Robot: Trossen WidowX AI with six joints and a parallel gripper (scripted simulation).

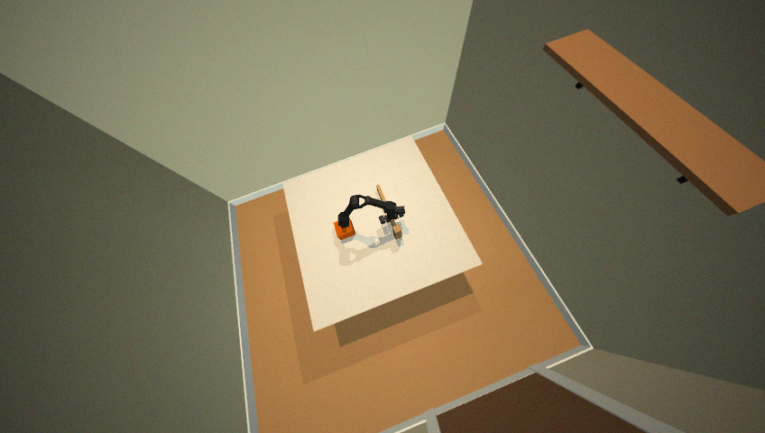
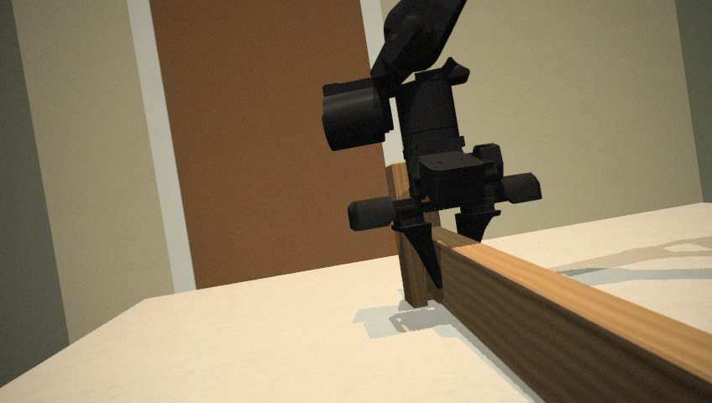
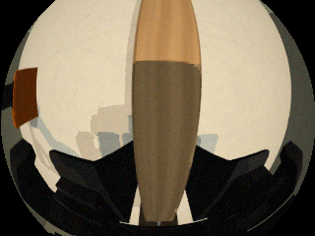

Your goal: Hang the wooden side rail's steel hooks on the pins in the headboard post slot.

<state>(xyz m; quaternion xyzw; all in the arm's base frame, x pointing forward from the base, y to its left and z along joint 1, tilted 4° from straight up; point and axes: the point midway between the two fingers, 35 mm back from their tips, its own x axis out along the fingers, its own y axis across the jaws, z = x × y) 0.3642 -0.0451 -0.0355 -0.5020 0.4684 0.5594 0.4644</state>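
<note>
The wooden headboard post is 12 cm to the right of my gripper tip, 4 cm above it and 2 cm ahead of it.
</note>
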